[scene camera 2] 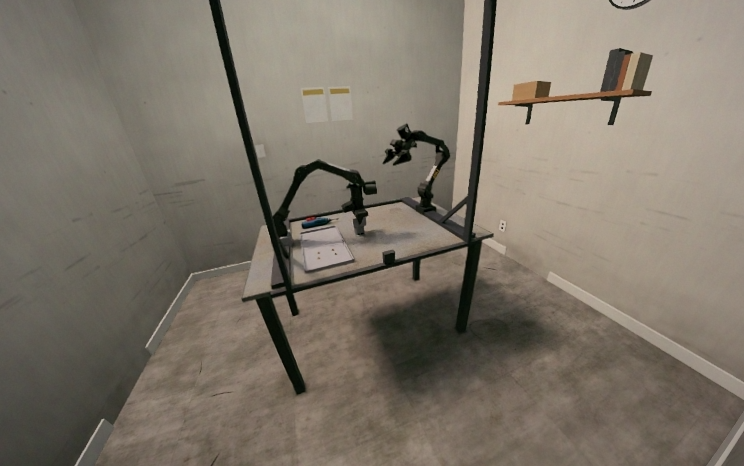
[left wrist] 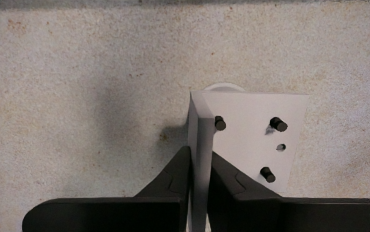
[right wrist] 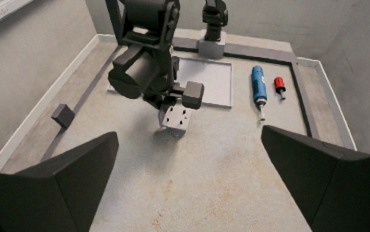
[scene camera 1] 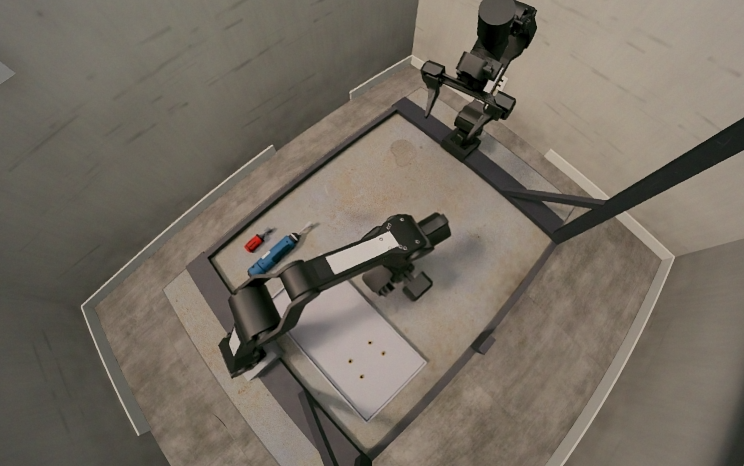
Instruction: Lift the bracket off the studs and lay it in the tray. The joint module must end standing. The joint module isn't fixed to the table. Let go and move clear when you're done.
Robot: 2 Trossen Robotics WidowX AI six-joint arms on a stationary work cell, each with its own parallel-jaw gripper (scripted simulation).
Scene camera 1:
left gripper: 393,270
right gripper: 446,128
blue screwdriver: 285,245
flat white tray: 336,326
